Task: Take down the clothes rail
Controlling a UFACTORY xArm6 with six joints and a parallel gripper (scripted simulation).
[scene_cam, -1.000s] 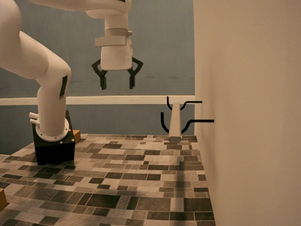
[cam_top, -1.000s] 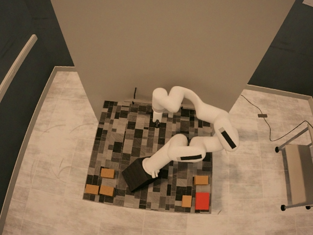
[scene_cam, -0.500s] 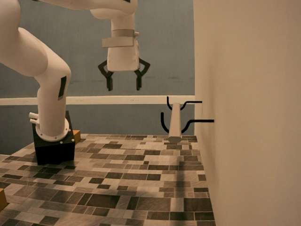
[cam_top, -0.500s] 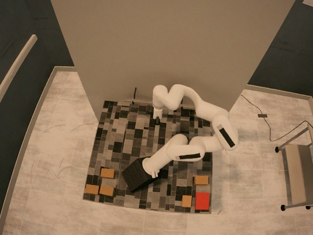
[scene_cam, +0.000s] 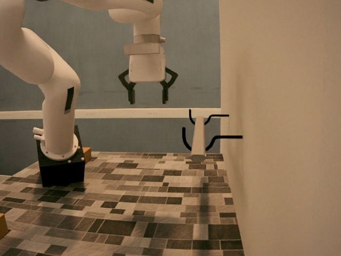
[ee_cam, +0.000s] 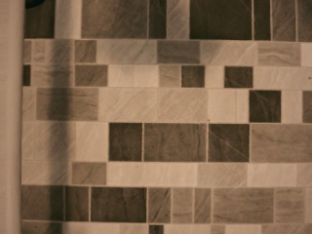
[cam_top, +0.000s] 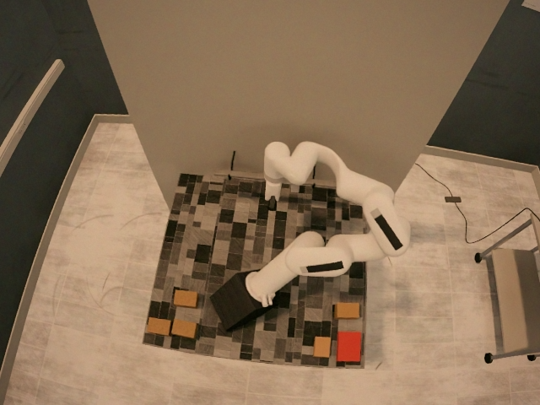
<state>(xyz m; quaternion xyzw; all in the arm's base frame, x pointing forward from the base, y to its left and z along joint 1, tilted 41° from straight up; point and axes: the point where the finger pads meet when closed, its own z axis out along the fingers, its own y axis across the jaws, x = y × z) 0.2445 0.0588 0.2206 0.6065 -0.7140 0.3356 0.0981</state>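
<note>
Right now my hand is 14 cm short of the clothes rail, 9 cm above it and 4 cm to the left of it. From my hand the other things lie so: wall (26 cm ahead, 14 cm above, 5 cm to the right); red block (56 cm behind, 27 cm below, 23 cm to the right).
</note>
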